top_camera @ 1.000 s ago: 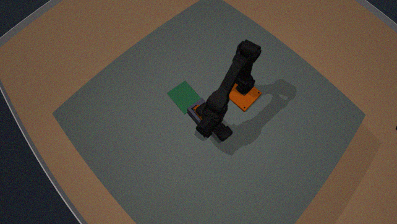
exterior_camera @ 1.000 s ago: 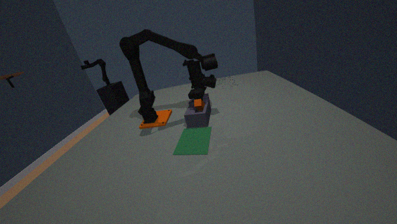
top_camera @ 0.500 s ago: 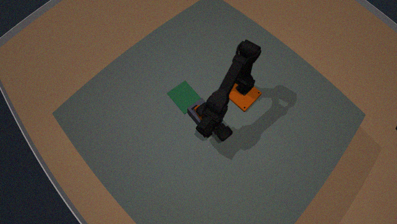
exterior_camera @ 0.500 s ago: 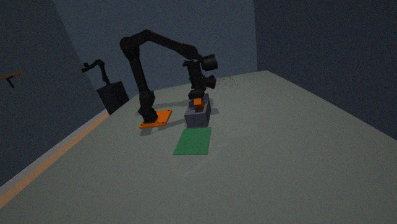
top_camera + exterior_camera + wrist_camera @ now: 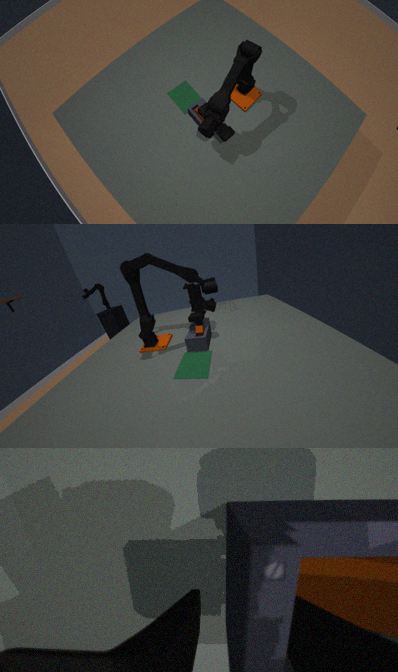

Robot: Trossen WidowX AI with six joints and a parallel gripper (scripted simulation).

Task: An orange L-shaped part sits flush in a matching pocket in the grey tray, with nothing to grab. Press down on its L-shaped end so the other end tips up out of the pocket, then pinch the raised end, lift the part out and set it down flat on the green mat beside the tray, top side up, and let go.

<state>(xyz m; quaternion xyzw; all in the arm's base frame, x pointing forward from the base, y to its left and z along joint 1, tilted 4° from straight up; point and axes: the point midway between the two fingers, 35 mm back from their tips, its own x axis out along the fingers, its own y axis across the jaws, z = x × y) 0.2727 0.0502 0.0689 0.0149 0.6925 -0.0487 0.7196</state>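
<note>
The orange L-shaped part lies 50 mm to the right of my gripper tip and 10 mm behind it. From my gripper tip the other things lie so: green mat: 230 mm to the right, 60 mm below, 20 mm behind.
</note>
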